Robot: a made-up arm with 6 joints.
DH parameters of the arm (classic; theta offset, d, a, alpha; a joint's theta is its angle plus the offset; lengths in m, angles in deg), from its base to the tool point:
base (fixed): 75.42 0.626 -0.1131 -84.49
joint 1: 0 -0.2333 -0.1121 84.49
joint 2: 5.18 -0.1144 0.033 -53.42
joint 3: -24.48 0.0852 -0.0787 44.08
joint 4: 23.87 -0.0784 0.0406 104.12
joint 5: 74.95 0.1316 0.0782 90
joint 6: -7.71 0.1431 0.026 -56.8
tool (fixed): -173.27 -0.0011 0 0
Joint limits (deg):
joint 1: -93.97..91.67
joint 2: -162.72..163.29
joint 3: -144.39..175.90
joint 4: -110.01..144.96
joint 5: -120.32..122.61
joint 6: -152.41..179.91
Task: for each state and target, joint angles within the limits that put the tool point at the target. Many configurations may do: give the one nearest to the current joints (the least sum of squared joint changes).
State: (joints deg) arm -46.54 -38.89 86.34 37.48 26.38 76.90
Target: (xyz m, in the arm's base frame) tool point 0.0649 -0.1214 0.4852
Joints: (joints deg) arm 8.11 -13.79 80.55 46.48 57.65 68.65
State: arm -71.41 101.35 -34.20 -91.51 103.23 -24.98
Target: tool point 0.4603 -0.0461 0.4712
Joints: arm -93.97 131.75 -30.45 -80.24 104.35 -18.64
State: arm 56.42 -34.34 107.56 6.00 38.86 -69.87
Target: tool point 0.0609 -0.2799 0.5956
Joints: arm 83.05 -24.64 111.60 23.02 46.48 -72.21
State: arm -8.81 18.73 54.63 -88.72 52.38 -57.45
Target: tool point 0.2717 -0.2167 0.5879
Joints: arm -24.39 22.35 38.46 -56.45 39.35 -68.16
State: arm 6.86 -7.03 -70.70 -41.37 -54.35 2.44
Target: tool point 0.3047 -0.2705 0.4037
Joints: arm 26.13 14.86 -63.10 -52.74 -65.55 -0.93
